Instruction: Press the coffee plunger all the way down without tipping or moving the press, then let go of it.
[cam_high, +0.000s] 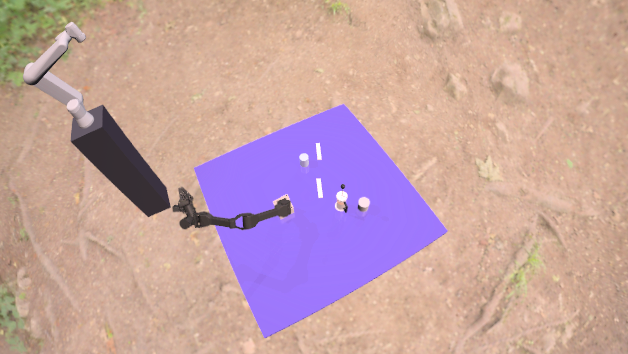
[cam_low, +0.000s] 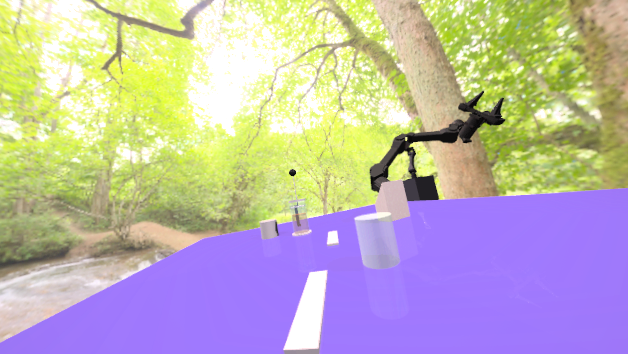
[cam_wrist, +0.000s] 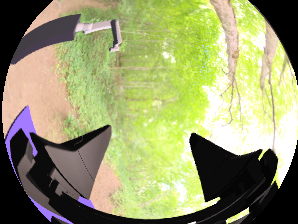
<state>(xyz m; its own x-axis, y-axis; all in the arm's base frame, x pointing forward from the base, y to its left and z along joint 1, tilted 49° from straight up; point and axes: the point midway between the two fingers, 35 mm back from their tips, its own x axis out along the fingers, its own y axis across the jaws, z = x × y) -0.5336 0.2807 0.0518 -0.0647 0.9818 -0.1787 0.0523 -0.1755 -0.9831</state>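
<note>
My gripper tip is 850 mm short of the coffee press, 310 mm to the left of it and 310 mm above it.
</note>
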